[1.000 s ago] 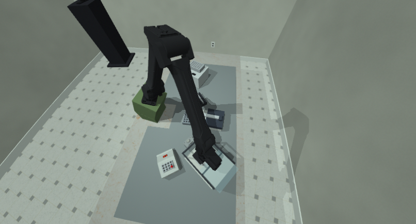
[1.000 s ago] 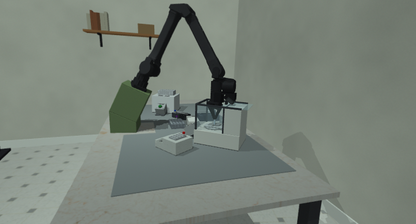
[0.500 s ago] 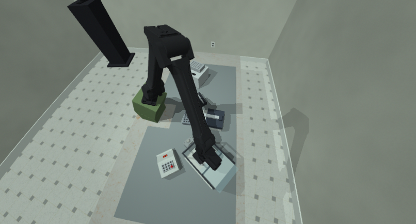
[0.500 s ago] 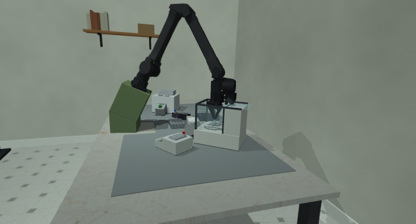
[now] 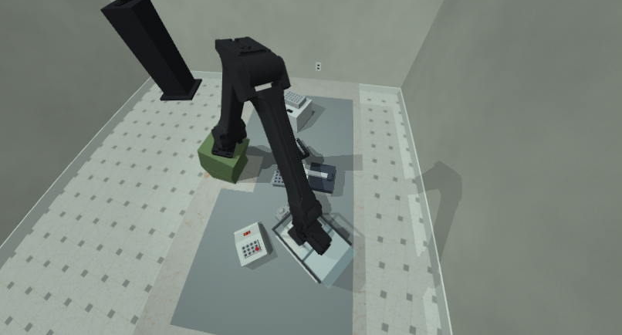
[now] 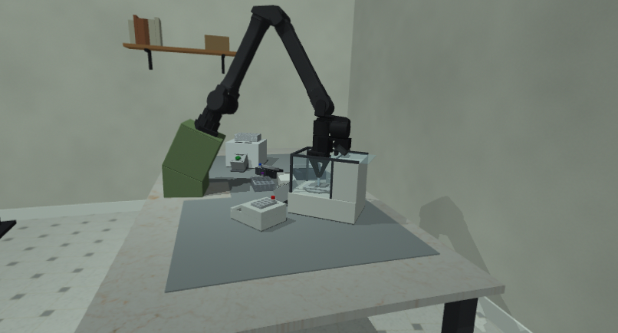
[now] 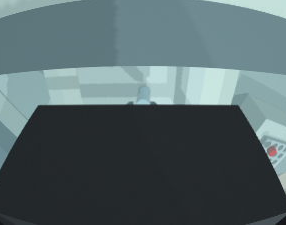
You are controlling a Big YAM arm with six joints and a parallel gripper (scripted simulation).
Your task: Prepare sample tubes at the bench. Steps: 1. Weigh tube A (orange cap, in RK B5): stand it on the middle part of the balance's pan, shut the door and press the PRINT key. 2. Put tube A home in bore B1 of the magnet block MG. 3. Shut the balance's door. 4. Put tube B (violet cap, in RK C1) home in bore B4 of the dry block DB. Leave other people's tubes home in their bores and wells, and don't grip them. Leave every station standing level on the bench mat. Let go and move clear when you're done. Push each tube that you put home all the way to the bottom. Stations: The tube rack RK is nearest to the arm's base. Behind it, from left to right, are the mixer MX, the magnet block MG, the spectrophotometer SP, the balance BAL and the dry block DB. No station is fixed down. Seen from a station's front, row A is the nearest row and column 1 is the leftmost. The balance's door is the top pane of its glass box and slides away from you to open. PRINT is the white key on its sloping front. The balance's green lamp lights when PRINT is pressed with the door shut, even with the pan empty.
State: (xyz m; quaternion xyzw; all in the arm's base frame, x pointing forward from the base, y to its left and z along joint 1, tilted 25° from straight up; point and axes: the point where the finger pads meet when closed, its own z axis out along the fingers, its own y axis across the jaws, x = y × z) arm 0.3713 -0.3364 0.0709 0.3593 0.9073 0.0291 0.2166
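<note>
Right now my hand is 50 mm above the balance pan. Also, from my hand: balance door 60 mm ahead, 60 mm to the right, 80 mm above; then red-capped tube 190 mm behind, 60 mm to the right, 70 mm below; then dry block DB 230 mm behind, 30 mm to the right, 100 mm below.
</note>
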